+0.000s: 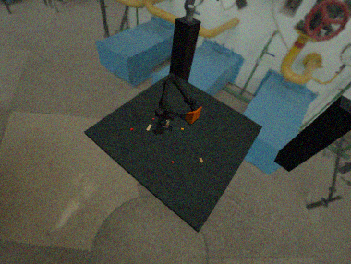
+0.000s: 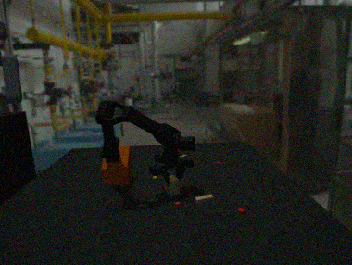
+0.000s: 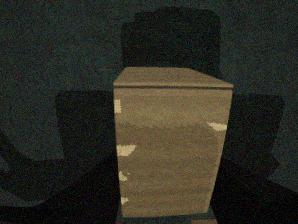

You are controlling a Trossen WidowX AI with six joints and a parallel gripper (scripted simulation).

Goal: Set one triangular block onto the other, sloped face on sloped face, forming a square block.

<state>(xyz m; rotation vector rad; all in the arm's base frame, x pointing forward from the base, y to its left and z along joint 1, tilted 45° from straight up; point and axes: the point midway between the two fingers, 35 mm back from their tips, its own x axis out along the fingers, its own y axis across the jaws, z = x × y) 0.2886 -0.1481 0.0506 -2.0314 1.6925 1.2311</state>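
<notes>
My gripper tip is 10 mm below the tan triangular block. From my gripper tip the other things lie so: orange bit: 90 mm behind, 160 mm to the left, 30 mm below.
</notes>
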